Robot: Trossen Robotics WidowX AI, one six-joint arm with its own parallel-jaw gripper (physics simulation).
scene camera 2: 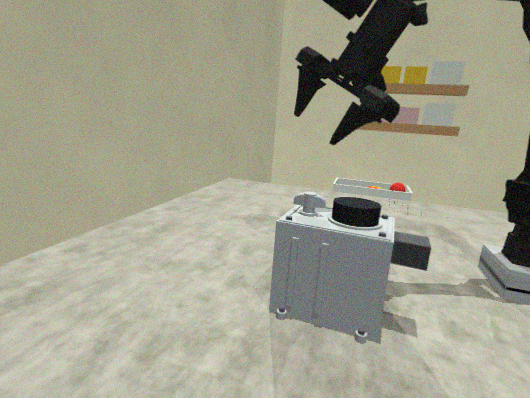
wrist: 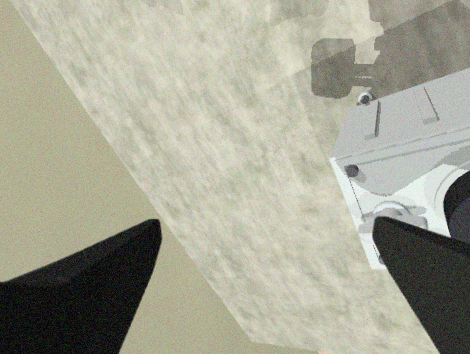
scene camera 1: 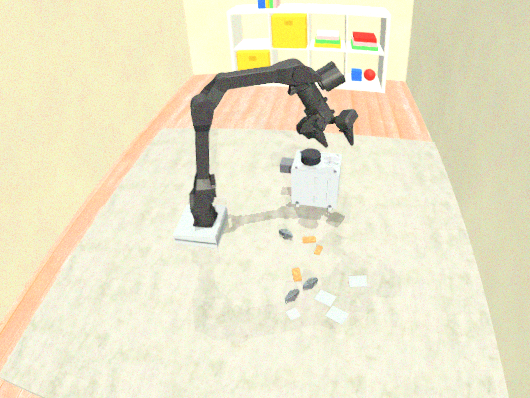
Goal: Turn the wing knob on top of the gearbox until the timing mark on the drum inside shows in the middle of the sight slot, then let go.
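Pixels of known places: gripper, fingertip midpoint: (scene camera 2: 312, 129) (wrist: 266, 228) (scene camera 1: 339, 146); arm's base, link origin: (scene camera 2: 527, 262) (scene camera 1: 205, 219).
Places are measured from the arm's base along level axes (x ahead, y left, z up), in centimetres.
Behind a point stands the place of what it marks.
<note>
The gearbox (scene camera 1: 316, 186) @(x 31.6, y 16.4, z 3.8 cm) (scene camera 2: 330, 280) @(x 30.6, y 28.8, z 2.0 cm) (wrist: 400, 120) @(x 33.3, y 16.8, z 4.6 cm) is a pale grey box standing upright on the table. The wing knob (scene camera 2: 310, 202) @(x 35.3, y 23.6, z 10.8 cm) (wrist: 397, 212) @(x 35.0, y 22.1, z 9.5 cm) is light grey and sits on its top, beside a round black cap (scene camera 1: 311, 156) @(x 29.3, y 21.3, z 11.6 cm) (scene camera 2: 356, 212) @(x 28.7, y 26.1, z 11.0 cm) (wrist: 462, 210) @(x 31.2, y 21.1, z 11.6 cm). In the wrist view one finger partly covers the knob. My gripper (scene camera 1: 340, 144) @(x 38.0, y 14.0, z 20.9 cm) (scene camera 2: 314, 130) @(x 38.0, y 14.0, z 20.9 cm) (wrist: 266, 228) @(x 38.0, y 14.0, z 20.9 cm) is wide open and empty, above the gearbox and apart from it, with its fingers tilted. The sight slot, the drum and its timing mark cannot be made out in these views.
A dark block (scene camera 1: 286, 165) @(x 21.3, y 21.1, z 7.5 cm) (scene camera 2: 411, 251) @(x 21.3, y 25.3, z 6.8 cm) sticks out from the gearbox's side. Small orange pieces (scene camera 1: 309, 240) @(x 31.7, y 0.7, z -4.2 cm), dark grey pieces (scene camera 1: 285, 233) @(x 24.5, y 0.6, z -2.2 cm) and pale flat squares (scene camera 1: 358, 281) @(x 47.2, y -12.4, z -4.5 cm) lie on the table (scene camera 1: 150, 300) @(x -7.6, y -29.4, z -4.8 cm). A white tray (scene camera 2: 350, 188) holding a red ball (scene camera 2: 397, 187) shows behind the gearbox.
</note>
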